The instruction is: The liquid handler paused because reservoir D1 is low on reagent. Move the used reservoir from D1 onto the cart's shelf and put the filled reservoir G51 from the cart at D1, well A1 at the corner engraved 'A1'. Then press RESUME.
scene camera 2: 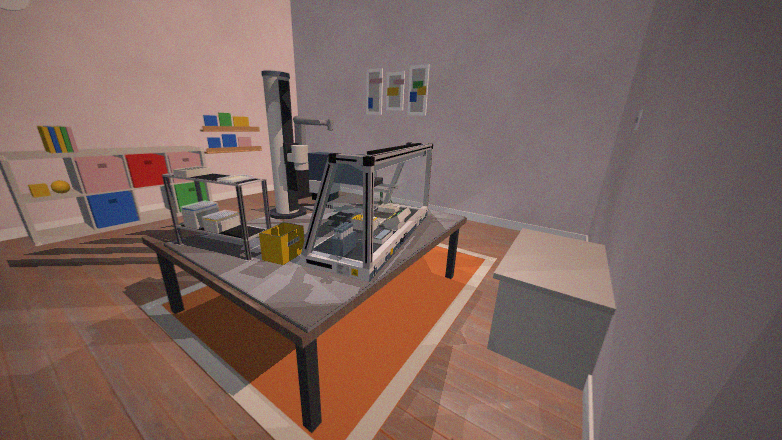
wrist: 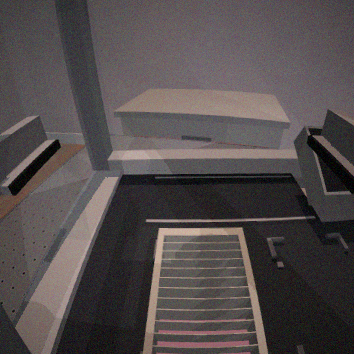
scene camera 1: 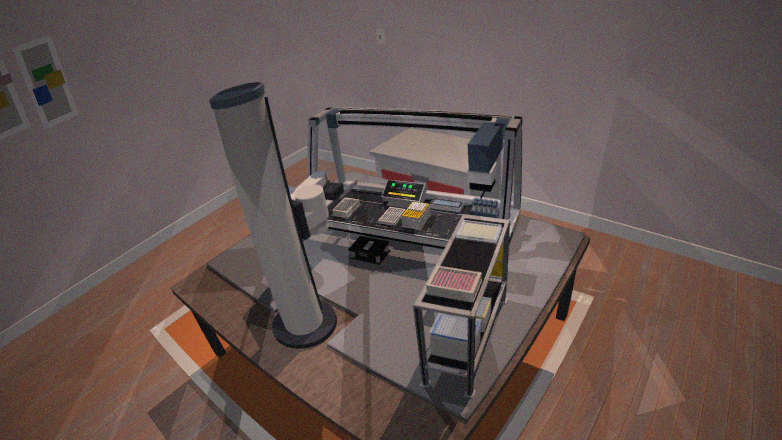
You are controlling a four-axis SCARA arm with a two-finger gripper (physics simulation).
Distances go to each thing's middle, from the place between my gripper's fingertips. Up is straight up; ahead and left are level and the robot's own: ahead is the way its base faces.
Now: the yellow bin (scene camera 2: 279,244) 81 cm to the right of my hand, 14 cm below it and 9 cm behind it. From my hand the other things lie so: pale plate (scene camera 1: 469,230) 89 cm to the right, 28 cm behind, 15 cm above.
